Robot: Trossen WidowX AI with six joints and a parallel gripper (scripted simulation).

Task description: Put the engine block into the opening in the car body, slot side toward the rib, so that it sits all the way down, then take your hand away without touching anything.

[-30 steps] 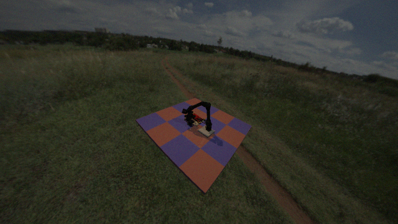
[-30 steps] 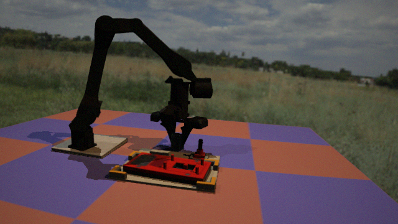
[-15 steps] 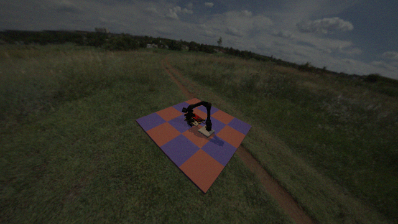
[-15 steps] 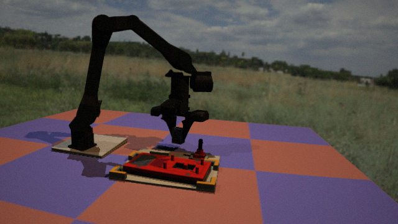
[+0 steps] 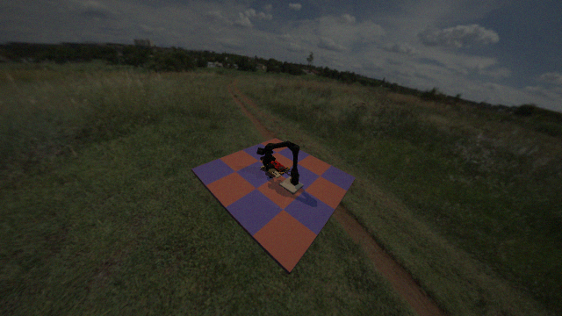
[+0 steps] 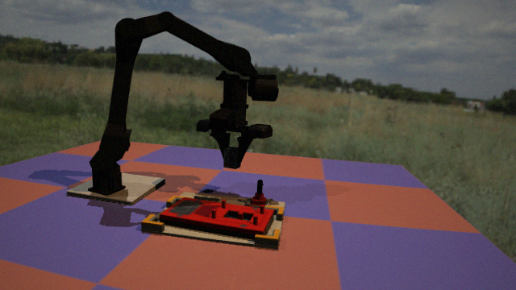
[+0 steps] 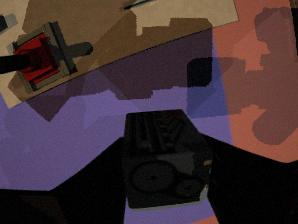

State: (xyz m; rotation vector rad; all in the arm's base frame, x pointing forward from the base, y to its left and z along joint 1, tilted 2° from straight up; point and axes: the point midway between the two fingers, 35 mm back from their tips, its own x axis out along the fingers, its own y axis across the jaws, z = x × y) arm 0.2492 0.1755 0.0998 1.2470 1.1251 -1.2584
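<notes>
Right now my gripper tip is 10 cm short of the black lever post, 6 cm to the left of it and 4 cm above it. The rest, counted from my gripper tip: engine block 1 cm above; then tan fixture plate 6 cm ahead, 17 cm to the right, 7 cm below.
</notes>
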